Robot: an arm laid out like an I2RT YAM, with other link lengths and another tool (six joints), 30 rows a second.
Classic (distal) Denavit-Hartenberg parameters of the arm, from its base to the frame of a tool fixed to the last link. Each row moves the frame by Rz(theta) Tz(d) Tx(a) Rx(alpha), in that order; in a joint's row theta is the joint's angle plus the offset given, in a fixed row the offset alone. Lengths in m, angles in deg.
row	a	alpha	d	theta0
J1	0.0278	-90	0.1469	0
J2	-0.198	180	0	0
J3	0.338	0	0	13.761
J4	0.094	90	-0.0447	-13.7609
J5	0	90	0.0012	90
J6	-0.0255	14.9	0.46	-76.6
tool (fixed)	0	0	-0.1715	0
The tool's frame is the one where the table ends.
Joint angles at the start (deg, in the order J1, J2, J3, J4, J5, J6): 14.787, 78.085, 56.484, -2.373, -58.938, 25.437
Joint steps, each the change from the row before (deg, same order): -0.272, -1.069, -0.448, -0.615, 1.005, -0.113; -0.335, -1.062, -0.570, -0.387, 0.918, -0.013; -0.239, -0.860, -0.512, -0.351, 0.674, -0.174; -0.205, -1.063, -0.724, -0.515, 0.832, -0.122; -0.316, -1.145, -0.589, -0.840, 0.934, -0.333; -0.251, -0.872, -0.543, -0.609, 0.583, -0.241; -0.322, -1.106, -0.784, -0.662, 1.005, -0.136; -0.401, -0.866, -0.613, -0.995, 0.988, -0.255
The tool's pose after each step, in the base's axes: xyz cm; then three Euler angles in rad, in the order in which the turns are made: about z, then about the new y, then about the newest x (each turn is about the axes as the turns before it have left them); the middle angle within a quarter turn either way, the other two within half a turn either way. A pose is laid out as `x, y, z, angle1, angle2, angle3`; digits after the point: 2 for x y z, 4 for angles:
45.33, 41.10, 14.49, -0.1396, -0.5208, -1.5620
45.69, 40.58, 14.58, -0.1570, -0.5252, -1.5681
45.91, 40.18, 14.59, -0.1684, -0.5300, -1.5737
46.06, 39.74, 14.49, -0.1807, -0.5316, -1.5817
46.29, 39.16, 14.43, -0.1945, -0.5354, -1.5921
46.40, 38.74, 14.32, -0.2033, -0.5368, -1.5996
46.62, 38.13, 14.08, -0.2185, -0.5368, -1.6107
46.84, 37.43, 13.66, -0.2323, -0.5325, -1.6257

